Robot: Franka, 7 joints.
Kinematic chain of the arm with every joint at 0, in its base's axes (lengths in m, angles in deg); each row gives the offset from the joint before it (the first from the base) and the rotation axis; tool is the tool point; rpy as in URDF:
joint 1: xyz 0 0 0.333 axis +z
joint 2: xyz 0 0 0 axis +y
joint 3: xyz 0 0 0.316 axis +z
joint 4: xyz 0.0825 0 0 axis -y
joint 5: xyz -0.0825 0 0.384 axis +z
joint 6: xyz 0 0 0 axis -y
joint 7: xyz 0.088 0 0 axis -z
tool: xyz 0 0 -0.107 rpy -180 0 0
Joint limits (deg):
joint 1: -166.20..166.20
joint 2: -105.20..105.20
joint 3: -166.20..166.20
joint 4: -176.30..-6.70
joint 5: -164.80..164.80
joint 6: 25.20..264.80
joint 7: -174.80..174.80
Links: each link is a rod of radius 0.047 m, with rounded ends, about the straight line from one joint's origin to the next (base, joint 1, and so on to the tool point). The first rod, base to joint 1, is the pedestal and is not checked.
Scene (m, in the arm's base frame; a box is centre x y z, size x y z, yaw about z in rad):
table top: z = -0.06
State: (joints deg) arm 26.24 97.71 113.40 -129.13 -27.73 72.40 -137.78
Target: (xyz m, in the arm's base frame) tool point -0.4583 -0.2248 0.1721
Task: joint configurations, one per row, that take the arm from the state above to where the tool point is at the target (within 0.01 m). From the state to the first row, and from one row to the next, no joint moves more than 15 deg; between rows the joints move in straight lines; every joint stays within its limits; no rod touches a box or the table.
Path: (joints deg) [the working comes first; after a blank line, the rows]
Joints at the target: 123.30 105.20 80.62 -116.83 -36.39 99.38 -137.78
Straight joint move there: clear.

1: 40.11 98.78 108.72 -127.37 -28.97 76.25 -137.78
2: 53.97 99.85 104.03 -125.62 -30.21 80.11 -137.78
3: 67.84 100.92 99.35 -123.86 -31.44 83.96 -137.78
4: 81.70 101.99 94.67 -122.10 -32.68 87.82 -137.78
5: 95.57 103.06 89.98 -120.35 -33.92 91.67 -137.78
6: 109.43 104.13 85.30 -118.59 -35.16 95.53 -137.78
7: 123.30 105.20 80.62 -116.83 -36.39 99.38 -137.78

